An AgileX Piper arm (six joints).
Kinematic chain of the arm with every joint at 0, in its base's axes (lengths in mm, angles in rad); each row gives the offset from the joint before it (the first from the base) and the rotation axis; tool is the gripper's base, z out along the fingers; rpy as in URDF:
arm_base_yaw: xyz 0 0 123 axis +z
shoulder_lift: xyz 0 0 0 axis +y
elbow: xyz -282.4 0 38.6 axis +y
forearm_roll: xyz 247.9 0 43.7 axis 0.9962 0 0.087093
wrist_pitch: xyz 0 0 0 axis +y
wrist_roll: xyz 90.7 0 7.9 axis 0.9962 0 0.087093
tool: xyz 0 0 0 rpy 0 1.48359 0
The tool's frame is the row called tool.
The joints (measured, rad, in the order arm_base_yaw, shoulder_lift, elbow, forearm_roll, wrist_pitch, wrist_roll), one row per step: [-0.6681 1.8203 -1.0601 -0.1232 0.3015 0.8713]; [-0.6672 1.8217 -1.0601 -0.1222 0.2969 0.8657]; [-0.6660 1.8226 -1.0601 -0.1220 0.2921 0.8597]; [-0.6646 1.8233 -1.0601 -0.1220 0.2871 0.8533]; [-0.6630 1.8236 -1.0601 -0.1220 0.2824 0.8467]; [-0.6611 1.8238 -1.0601 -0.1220 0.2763 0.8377]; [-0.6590 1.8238 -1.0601 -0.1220 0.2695 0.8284]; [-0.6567 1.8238 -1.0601 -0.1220 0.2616 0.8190]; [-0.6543 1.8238 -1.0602 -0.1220 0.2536 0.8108]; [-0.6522 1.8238 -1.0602 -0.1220 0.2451 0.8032]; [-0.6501 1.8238 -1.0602 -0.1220 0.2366 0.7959]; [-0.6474 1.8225 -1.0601 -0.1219 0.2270 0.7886]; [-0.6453 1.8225 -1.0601 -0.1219 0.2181 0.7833]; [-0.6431 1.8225 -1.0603 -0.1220 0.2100 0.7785]
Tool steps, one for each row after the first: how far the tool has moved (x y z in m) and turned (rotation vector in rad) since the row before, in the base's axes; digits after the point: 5 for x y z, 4 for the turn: [0.00058 0.00006 -0.00028 -0.0034 -0.0011 0.0053]; [0.00063 0.00014 -0.00009 -0.0045 -0.0011 0.0065]; [0.00068 0.00019 0.00000 -0.0051 -0.0012 0.0071]; [0.00069 0.00028 0.00013 -0.0053 -0.0011 0.0074]; [0.00084 0.00032 0.00024 -0.0072 -0.0015 0.0098]; [0.00092 0.00036 0.00036 -0.0078 -0.0021 0.0103]; [0.00104 0.00038 0.00042 -0.0085 -0.0029 0.0106]; [0.00108 0.00040 0.00046 -0.0081 -0.0036 0.0097]; [0.00102 0.00032 0.00046 -0.0081 -0.0041 0.0090]; [0.00102 0.00032 0.00047 -0.0080 -0.0042 0.0087]; [0.00115 0.00052 0.00099 -0.0093 -0.0062 0.0093]; [0.00104 0.00032 0.00050 -0.0073 -0.0054 0.0071]; [0.00104 0.00036 0.00051 -0.0069 -0.0050 0.0068]
